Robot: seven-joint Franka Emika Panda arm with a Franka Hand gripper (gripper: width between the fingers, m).
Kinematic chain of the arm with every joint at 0, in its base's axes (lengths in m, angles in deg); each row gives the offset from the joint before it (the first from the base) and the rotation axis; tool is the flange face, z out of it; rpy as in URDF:
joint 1: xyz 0 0 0.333 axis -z
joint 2: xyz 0 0 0 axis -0.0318 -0.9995 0
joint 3: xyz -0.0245 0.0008 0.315 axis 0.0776 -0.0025 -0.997
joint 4: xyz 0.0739 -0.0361 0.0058 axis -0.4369 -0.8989 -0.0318
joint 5: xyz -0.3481 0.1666 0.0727 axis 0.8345 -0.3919 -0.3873
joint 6: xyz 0 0 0 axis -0.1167 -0.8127 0.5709
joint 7: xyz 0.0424 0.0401 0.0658 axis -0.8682 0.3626 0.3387
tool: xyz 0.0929 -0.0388 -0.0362 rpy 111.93 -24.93 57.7
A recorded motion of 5 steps. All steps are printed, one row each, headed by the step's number.
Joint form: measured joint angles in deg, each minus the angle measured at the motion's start. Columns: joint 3, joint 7, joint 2, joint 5, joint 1, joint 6, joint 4.
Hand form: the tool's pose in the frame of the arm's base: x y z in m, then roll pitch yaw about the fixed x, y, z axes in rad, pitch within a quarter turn. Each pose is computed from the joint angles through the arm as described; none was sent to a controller.
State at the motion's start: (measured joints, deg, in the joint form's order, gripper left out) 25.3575 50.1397 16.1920 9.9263 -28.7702 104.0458 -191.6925
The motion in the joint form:
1: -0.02 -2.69 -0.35 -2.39 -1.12 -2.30 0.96
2: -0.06 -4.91 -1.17 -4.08 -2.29 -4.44 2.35
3: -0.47 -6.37 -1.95 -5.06 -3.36 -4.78 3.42
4: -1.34 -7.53 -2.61 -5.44 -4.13 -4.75 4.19
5: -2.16 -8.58 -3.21 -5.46 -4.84 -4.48 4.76
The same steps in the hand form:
1: 0.4414 -0.1518 0.4771 -2.6020 -0.6518 0.5681
2: 0.4476 -0.1403 0.4838 -2.5441 -0.6409 0.5369
3: 0.4553 -0.1291 0.4893 -2.5288 -0.6338 0.5295
4: 0.4621 -0.1165 0.4935 -2.5292 -0.6238 0.5382
5: 0.4678 -0.1049 0.4961 -2.5359 -0.6112 0.5501

